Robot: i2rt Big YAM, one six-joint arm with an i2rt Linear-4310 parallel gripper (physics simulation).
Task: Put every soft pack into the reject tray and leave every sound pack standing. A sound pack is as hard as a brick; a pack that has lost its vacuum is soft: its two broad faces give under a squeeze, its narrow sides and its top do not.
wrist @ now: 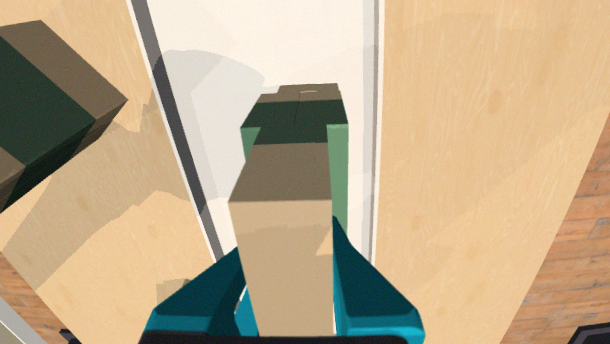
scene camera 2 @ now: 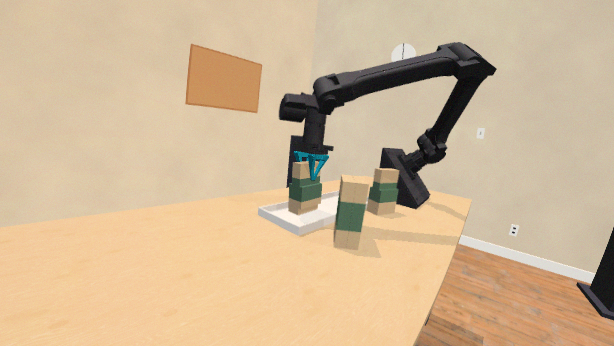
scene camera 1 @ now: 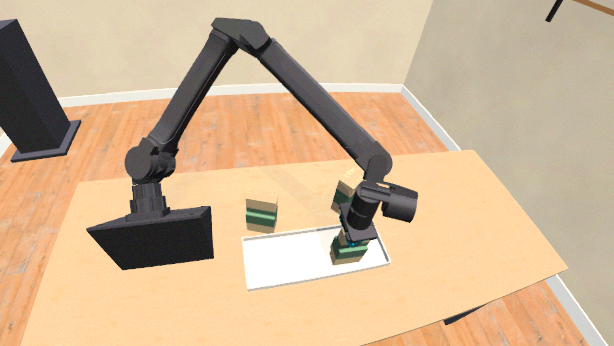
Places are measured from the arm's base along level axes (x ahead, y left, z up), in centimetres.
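Where they show: gripper, fingertip midpoint: (scene camera 2: 308,179) (scene camera 1: 349,240); arm's base at its link origin: (scene camera 2: 406,167) (scene camera 1: 150,216).
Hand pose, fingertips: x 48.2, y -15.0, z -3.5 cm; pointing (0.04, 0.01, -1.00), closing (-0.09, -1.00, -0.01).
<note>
Each offset is from my fingertips to the top centre of the thing. Level surfaces: height alone.
My gripper (scene camera 1: 353,243) (scene camera 2: 307,172) (wrist: 299,225) has teal fingers and is shut on the top part of an upright tan pack with a green band {dx +0.8, dy -0.1, dz +5.0 cm} (scene camera 1: 348,253) (scene camera 2: 305,192) (wrist: 285,265). The band stands out past the tan part. The pack's base is inside the right end of the white reject tray {dx -6.9, dy +2.7, dz -7.5 cm} (scene camera 1: 285,260) (scene camera 2: 280,221) (wrist: 310,35), at or very near its floor; exact contact is unclear. A second pack {dx -19.7, dy +15.6, dz +4.4 cm} (scene camera 1: 261,215) (scene camera 2: 384,192) stands behind the tray's left end, its band also stepped out. A third pack {dx +7.5, dy +17.3, dz +4.4 cm} (scene camera 1: 345,192) (scene camera 2: 351,215) (wrist: 45,95) stands turned behind the tray's right end, partly hidden by the gripper in scene camera 1.
The arm's black base (scene camera 1: 155,240) (scene camera 2: 407,182) stands at the left of the wooden table {dz -9.7 cm} (scene camera 1: 165,305) (scene camera 2: 150,280) in scene camera 1. The third pack stands close to the tray's back rim, beside the gripper. A dark pillar (scene camera 1: 30,95) stands on the floor beyond the table.
</note>
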